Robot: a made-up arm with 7 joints. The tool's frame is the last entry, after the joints. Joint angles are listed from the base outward. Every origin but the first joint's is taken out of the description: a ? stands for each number. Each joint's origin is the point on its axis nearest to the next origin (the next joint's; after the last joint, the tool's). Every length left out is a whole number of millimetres.
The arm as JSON. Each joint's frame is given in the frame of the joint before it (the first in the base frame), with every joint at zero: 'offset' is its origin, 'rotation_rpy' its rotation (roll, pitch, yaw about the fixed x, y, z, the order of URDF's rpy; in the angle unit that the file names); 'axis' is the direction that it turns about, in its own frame. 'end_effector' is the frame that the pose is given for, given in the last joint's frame.
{
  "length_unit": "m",
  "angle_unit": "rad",
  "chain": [
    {
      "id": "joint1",
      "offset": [
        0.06,
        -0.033,
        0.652
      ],
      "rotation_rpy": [
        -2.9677,
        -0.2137,
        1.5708
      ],
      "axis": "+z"
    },
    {
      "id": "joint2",
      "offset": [
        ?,
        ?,
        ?
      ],
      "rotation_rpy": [
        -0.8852,
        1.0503,
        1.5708
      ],
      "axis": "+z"
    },
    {
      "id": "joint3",
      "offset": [
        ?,
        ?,
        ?
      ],
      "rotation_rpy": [
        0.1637,
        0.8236,
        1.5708
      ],
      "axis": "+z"
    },
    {
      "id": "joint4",
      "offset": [
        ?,
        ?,
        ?
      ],
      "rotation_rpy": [
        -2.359,
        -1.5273,
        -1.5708
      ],
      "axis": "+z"
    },
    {
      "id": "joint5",
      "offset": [
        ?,
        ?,
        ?
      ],
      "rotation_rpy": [
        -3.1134,
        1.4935,
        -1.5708
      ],
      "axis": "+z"
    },
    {
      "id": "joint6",
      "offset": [
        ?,
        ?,
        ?
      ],
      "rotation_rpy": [
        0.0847,
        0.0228,
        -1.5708
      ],
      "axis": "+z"
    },
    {
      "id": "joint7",
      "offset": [
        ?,
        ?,
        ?
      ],
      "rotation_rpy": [
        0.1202,
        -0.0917,
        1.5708
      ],
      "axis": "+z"
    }
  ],
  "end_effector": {
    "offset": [
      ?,
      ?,
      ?
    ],
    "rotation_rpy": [
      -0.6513,
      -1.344,
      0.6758
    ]
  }
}
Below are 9 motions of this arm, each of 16 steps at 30 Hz.
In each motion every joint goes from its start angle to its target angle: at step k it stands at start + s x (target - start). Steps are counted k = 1, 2, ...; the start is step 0. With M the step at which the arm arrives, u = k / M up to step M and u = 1 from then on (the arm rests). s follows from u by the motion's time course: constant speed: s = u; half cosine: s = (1 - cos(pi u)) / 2; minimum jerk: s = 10 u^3 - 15 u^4 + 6 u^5.
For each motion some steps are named. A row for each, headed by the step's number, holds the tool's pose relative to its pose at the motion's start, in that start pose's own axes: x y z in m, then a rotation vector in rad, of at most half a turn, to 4 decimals.
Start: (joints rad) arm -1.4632 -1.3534 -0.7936 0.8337 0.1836 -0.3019 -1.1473
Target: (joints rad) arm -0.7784 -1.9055 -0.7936 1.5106 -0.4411 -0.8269 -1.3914
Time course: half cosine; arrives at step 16
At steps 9, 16:
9: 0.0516 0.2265 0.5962 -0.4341 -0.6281 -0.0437
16: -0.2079 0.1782 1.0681 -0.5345 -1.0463 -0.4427

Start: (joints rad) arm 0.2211 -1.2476 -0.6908 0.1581 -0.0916 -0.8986 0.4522
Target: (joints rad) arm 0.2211 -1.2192 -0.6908 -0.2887 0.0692 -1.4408 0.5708
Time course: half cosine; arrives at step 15
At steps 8, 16:
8: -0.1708 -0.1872 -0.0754 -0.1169 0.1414 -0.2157
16: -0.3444 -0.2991 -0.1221 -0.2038 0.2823 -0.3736

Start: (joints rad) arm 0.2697 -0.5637 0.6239 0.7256 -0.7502 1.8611 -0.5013
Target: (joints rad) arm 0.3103 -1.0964 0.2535 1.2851 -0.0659 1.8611 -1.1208
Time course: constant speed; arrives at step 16
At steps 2, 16:
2: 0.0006 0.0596 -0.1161 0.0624 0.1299 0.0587
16: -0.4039 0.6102 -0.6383 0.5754 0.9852 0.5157

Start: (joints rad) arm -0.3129 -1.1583 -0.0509 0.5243 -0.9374 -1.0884 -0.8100
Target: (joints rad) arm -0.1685 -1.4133 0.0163 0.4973 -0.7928 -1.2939 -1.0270
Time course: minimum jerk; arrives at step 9
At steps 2, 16:
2: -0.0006 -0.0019 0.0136 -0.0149 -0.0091 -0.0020
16: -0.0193 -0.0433 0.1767 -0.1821 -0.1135 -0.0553

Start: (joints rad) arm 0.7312 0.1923 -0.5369 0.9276 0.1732 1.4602 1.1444
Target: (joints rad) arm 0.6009 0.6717 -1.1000 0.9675 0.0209 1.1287 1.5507
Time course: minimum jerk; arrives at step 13
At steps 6, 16:
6: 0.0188 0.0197 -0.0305 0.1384 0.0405 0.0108
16: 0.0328 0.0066 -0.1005 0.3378 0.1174 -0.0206

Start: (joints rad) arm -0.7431 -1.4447 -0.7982 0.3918 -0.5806 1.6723 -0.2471
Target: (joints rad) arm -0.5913 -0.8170 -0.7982 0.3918 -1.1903 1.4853 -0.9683
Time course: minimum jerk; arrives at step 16
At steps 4, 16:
4: 0.0043 0.0123 0.0390 -0.1193 -0.0277 0.0240
16: -0.0915 0.0517 0.5505 -1.0660 -0.4665 -0.1373

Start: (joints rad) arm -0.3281 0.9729 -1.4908 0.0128 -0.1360 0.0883 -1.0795
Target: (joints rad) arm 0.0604 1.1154 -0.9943 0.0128 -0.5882 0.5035 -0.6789
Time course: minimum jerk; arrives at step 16
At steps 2, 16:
2: -0.0002 -0.0091 0.0012 0.0130 -0.0035 -0.0101
16: -0.2261 -0.5822 -0.0544 0.6785 -0.2997 -0.6744

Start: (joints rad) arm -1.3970 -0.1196 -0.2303 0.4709 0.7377 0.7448 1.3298
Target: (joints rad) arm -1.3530 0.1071 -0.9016 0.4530 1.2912 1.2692 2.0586
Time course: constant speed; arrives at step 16
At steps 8, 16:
8: 0.0167 0.1270 0.2985 0.9846 -0.4422 0.2025
16: -0.1255 0.0616 0.6302 1.9278 -0.8576 0.6204

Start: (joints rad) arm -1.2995 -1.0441 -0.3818 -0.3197 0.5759 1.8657 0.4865
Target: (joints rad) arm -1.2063 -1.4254 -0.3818 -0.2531 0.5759 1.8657 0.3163
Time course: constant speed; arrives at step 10
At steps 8, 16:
8: -0.0316 -0.2070 0.1692 -0.3375 -0.0980 -0.2321
16: -0.0514 -0.2534 0.2190 -0.4174 -0.1201 -0.2965

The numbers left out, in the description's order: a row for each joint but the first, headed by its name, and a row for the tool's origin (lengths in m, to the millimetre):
joint2: 0.042 0.058 0.0
joint3: -0.116 -0.248 0.0
joint4: -0.014 -0.057 0.0
joint5: 0.294 0.759 0.0
joint6: -0.045 -0.065 0.0
joint7: 0.074 0.08 0.0
tool: 0.218 0.02 0.0

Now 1 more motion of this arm.
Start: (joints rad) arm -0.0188 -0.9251 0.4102 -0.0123 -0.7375 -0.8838 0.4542
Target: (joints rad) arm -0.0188 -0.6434 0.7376 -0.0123 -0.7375 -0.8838 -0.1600
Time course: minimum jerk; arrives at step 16
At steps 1, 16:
1: -0.0003 -0.0013 0.0000 -0.0012 0.0002 -0.0015
16: -0.3347 -0.4888 0.0284 -0.5403 0.2442 -0.6489

